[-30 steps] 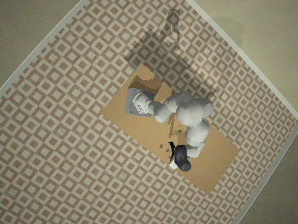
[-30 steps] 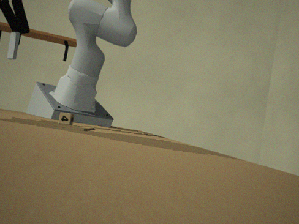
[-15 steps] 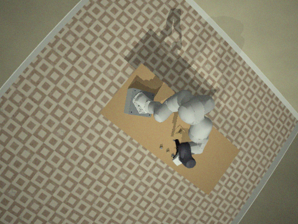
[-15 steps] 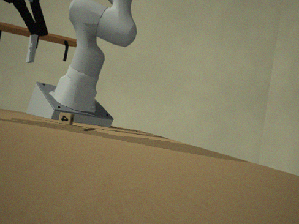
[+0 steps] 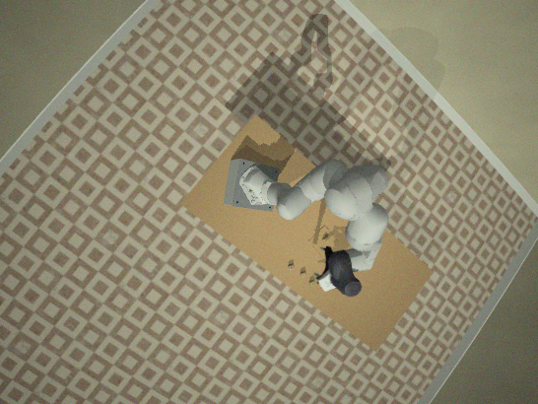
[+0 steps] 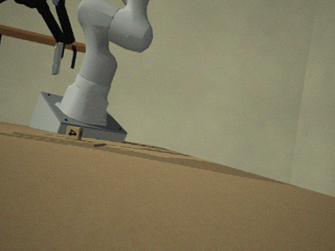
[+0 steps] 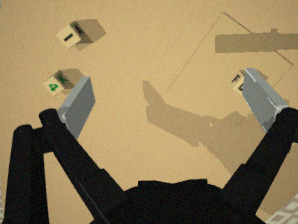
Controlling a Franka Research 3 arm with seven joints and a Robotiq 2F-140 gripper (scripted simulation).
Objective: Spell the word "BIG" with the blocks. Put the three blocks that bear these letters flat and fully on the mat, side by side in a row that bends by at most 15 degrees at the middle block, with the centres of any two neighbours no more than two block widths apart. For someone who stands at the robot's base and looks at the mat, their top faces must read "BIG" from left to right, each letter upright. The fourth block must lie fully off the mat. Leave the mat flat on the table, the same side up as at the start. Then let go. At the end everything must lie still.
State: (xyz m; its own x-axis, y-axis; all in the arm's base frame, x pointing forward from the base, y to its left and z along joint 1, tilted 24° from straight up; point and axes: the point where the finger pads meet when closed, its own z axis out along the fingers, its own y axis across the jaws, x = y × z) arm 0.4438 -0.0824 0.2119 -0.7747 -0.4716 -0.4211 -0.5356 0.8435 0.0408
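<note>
The thin mat lies 10 mm behind my hand, 110 mm to the left of it and 140 mm below it.
</note>
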